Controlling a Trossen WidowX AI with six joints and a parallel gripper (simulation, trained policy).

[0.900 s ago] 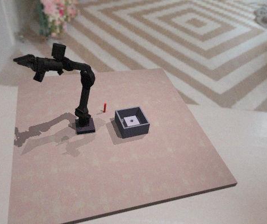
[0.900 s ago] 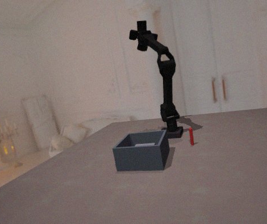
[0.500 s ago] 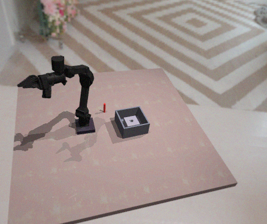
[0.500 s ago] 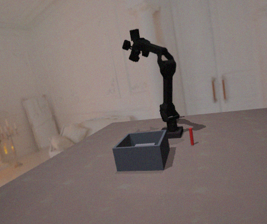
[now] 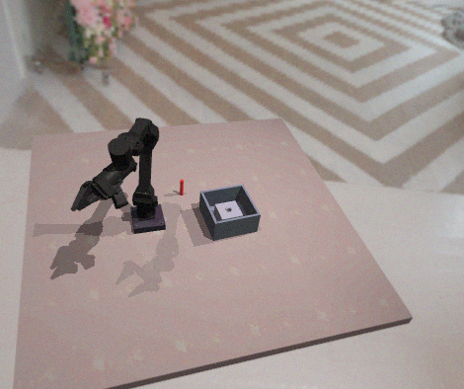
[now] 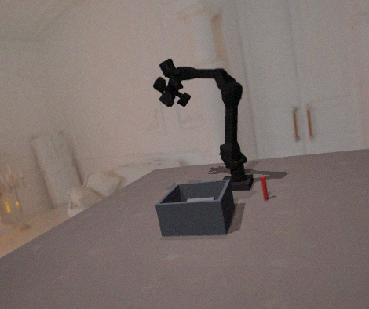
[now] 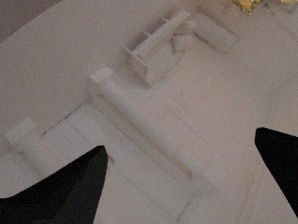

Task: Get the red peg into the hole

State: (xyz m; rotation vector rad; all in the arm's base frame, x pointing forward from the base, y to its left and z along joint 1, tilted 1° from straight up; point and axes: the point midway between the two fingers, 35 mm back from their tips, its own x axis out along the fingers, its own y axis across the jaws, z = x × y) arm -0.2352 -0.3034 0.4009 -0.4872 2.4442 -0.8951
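Now: the red peg 440 mm ahead of my gripper tip, 420 mm to the left of it and 380 mm below it. Round my gripper tip: grey-blue box: 580 mm ahead, 400 mm below, 220 mm to the left; then pale plate: 580 mm ahead, 380 mm below, 220 mm to the left.
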